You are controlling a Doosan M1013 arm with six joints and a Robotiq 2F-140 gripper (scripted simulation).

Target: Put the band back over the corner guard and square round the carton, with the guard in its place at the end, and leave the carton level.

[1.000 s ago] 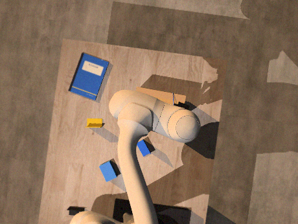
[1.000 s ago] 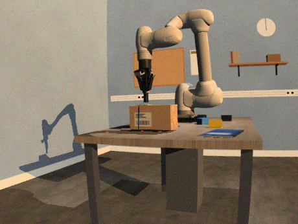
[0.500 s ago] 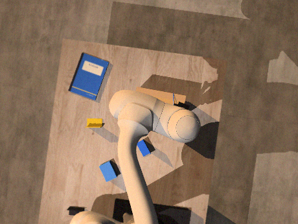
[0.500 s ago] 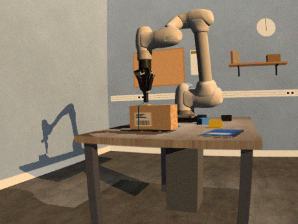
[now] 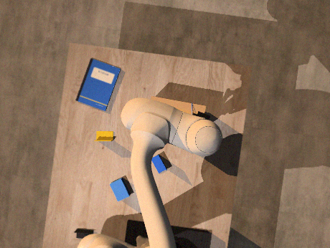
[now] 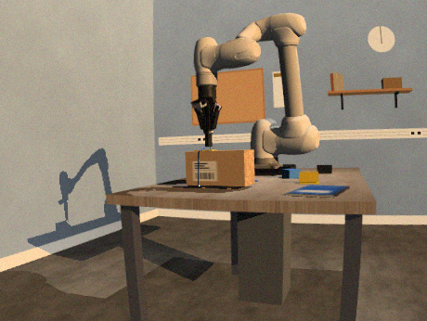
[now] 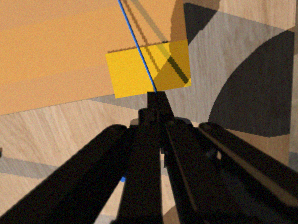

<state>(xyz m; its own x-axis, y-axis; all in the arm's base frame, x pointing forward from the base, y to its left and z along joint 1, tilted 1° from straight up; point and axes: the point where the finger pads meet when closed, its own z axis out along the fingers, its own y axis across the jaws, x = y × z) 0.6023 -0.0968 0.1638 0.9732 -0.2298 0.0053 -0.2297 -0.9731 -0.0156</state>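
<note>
My gripper is now 20 mm short of the yellow corner guard and 60 mm above it. The rest, counted from my hand: blue block: 310 mm behind, 290 mm to the left, 170 mm below; small black object: 540 mm behind, 440 mm to the left, 180 mm below; brown carton: 70 mm ahead, 70 mm to the left, 110 mm below.
</note>
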